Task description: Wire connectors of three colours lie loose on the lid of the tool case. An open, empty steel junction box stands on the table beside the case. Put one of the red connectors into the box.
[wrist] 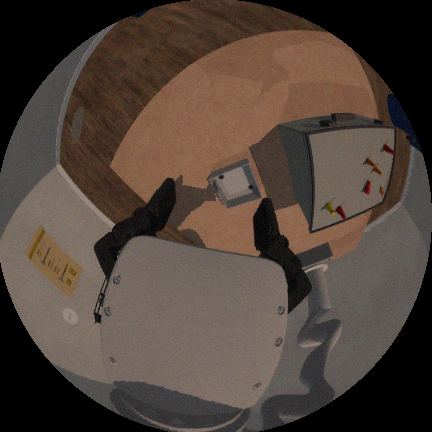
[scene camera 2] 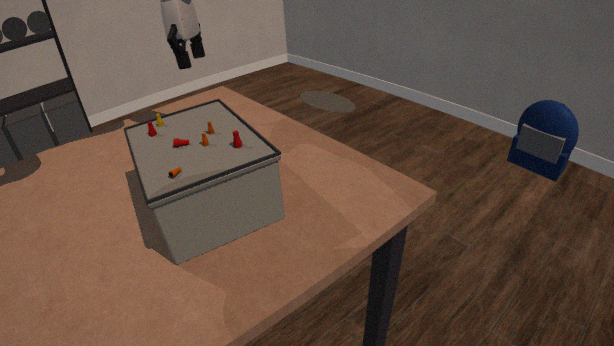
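Observation:
Three red connectors are on the lid of the tool case [scene camera 2: 200,170] [wrist: 332,170]: one red connector [scene camera 2: 152,129] [wrist: 341,212] stands near the yellow one, another red connector [scene camera 2: 181,142] [wrist: 367,187] lies on its side, and a third red connector [scene camera 2: 237,139] [wrist: 388,149] stands apart. The open steel junction box [wrist: 235,184] stands on the table beside the case in the wrist view; it does not show in the scene view. My gripper [scene camera 2: 191,56] [wrist: 216,197] is open with nothing between its fingers, high above the table, to the side of the case.
A yellow connector [scene camera 2: 160,120] [wrist: 329,208] and orange connectors [scene camera 2: 204,139] [scene camera 2: 210,128] [scene camera 2: 175,172] are also on the lid. The case stands tall on the wooden table [scene camera 2: 90,220] [wrist: 200,110]. A blue bin [scene camera 2: 547,120] stands beyond the table.

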